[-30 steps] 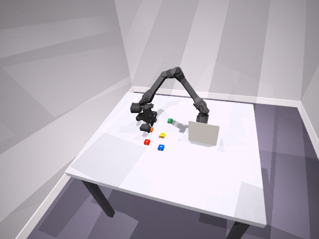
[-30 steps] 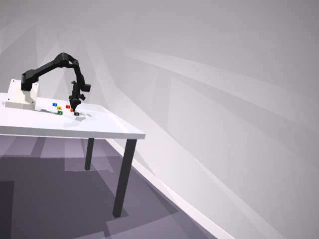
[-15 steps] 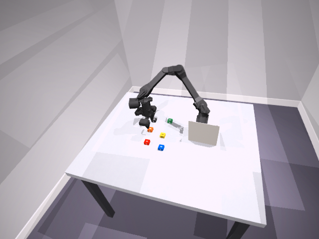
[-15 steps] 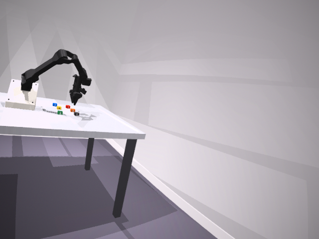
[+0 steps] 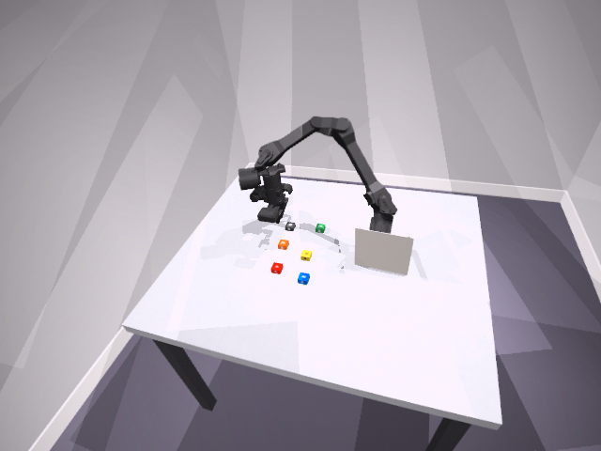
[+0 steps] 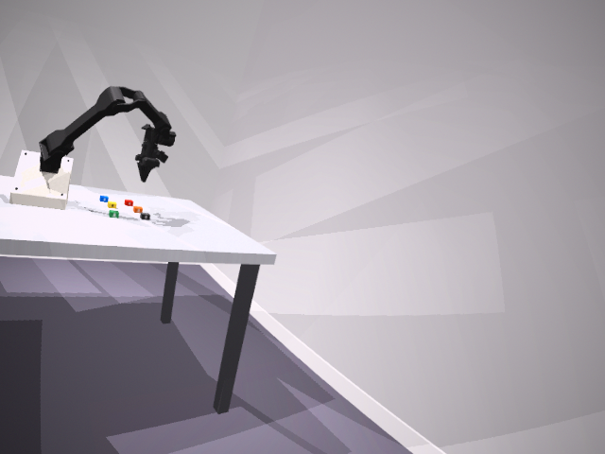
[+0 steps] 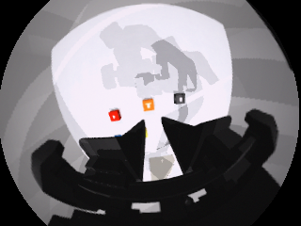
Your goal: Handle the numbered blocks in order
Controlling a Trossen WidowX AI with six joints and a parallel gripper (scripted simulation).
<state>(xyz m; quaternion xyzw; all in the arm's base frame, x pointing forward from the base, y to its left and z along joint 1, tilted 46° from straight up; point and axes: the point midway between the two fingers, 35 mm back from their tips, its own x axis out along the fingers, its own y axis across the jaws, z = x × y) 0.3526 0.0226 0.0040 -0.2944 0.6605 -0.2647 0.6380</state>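
Right now my gripper tip is 11 cm above the yellow block, 10 cm past it and 3 cm to the right of it. The rest, counted from my gripper tip: red block: 12 cm to the left, 11 cm below, 3 cm behind; then orange block: 11 cm below; then black block: 11 cm below, 10 cm to the right, 1 cm ahead.
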